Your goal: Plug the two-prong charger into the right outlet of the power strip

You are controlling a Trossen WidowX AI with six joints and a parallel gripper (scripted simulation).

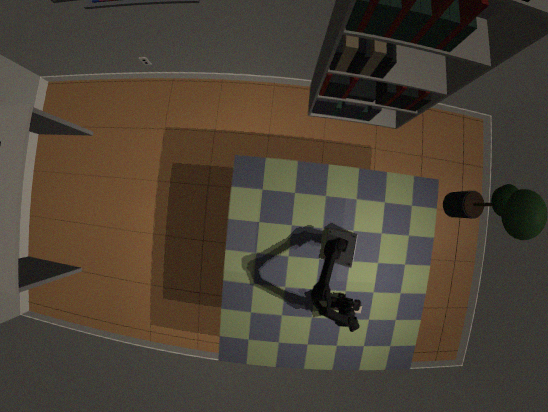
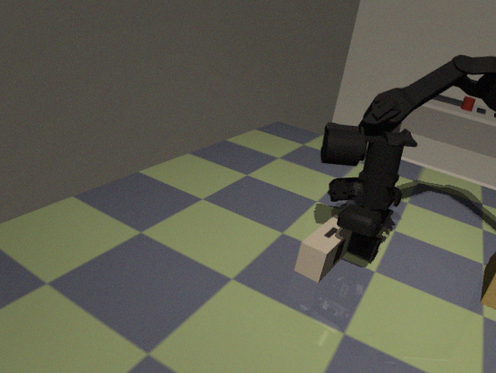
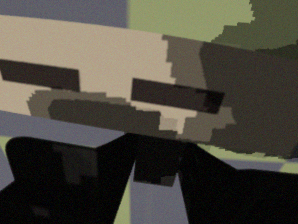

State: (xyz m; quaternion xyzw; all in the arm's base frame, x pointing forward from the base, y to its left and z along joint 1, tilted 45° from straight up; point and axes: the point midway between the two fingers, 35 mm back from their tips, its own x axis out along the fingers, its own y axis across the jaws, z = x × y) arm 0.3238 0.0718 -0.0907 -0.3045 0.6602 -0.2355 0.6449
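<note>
My gripper tip is 2 cm short of the black two-prong charger and 1 cm below it.
</note>
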